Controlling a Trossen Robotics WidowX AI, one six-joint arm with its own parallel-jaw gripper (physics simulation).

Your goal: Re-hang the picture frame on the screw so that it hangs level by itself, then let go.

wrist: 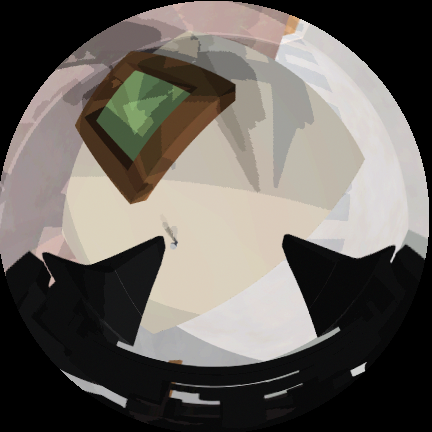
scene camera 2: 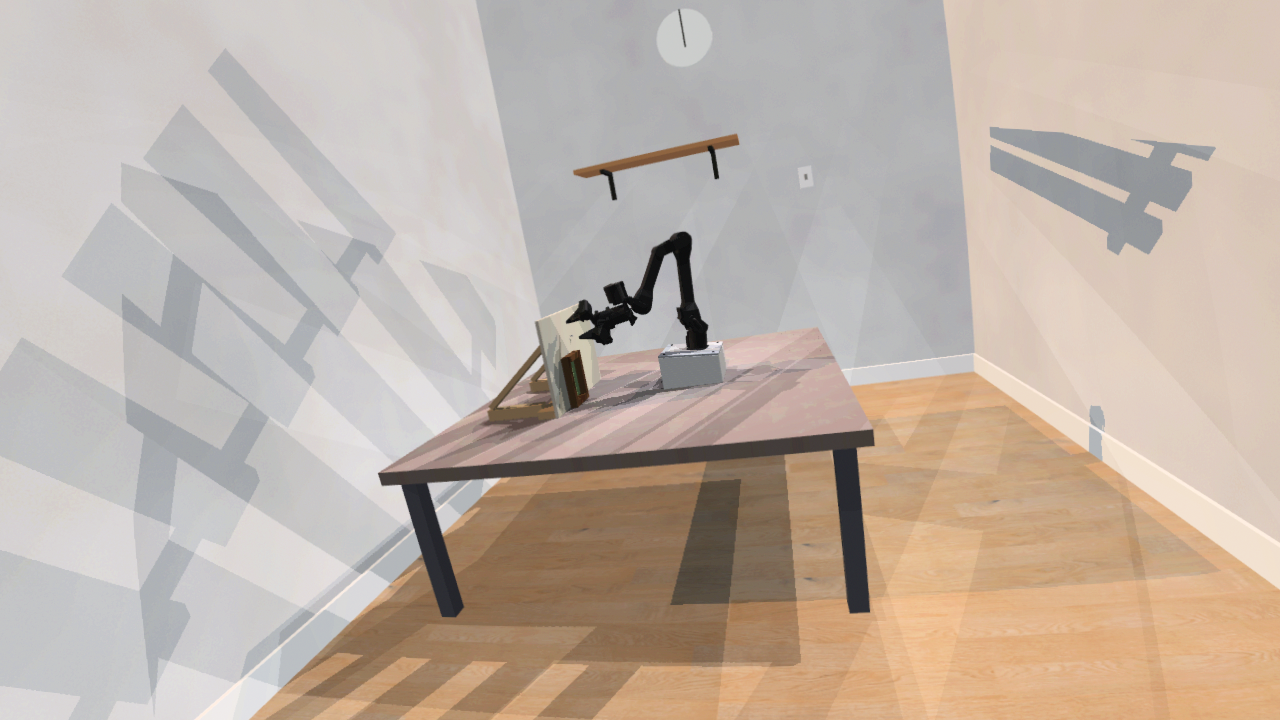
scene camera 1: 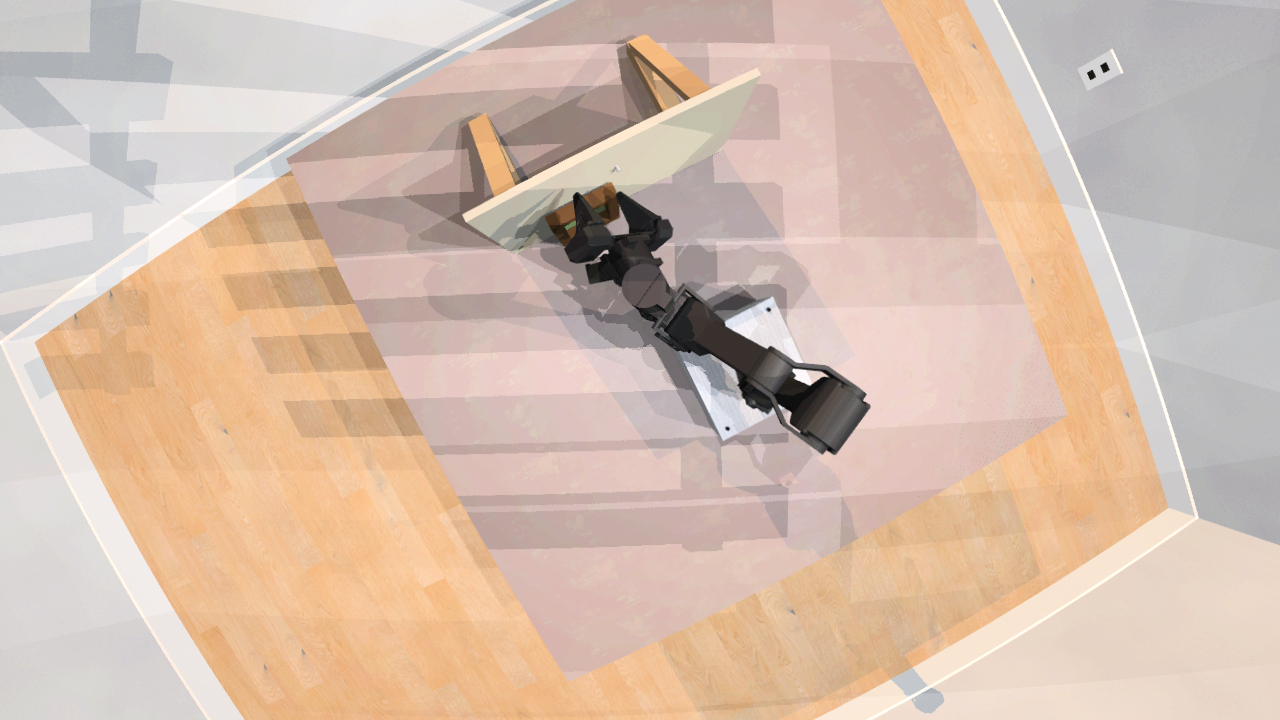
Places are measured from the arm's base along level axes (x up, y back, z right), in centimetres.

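Pixels of known places: gripper, between the fingertips: (wrist: 225,241) (scene camera 2: 572,330) (scene camera 1: 597,193); arm's base, origin of its link: (scene camera 2: 697,347).
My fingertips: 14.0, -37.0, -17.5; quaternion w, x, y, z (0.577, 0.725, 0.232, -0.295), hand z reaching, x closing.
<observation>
Ahead of a thing's pixels: the offset from my fingertips to its top centre, as dx, dy, dz. Level surfaces: height alone.
The brown picture frame @[-7.5, -1.1, -3.1] (scene camera 1: 605,195) (scene camera 2: 575,379) (wrist: 172,135) with a green picture is off the screw. It stands low against the front of the cream board (scene camera 1: 689,138) (scene camera 2: 587,362) (wrist: 240,210), its lower edge at about table level. The small screw @[-2.1, -3.5, +4.3] (scene camera 1: 615,168) (wrist: 174,245) sticks out of the board, past the frame's near corner in the wrist view. My gripper (scene camera 1: 598,196) (scene camera 2: 575,327) (wrist: 225,241) is open and empty, above the frame and in front of the board. In the wrist view the screw shows beside the left fingertip. The frame's back and any hanger are hidden.
Wooden braces (scene camera 1: 492,156) (scene camera 1: 666,71) (scene camera 2: 514,413) hold up the board from behind. The arm's base box (scene camera 1: 729,411) (scene camera 2: 693,368) stands on the pinkish table @[dx -24.5] (scene camera 1: 895,358) (scene camera 2: 760,411) in front of the board. A wall shelf (scene camera 2: 657,156) hangs in the background.
</observation>
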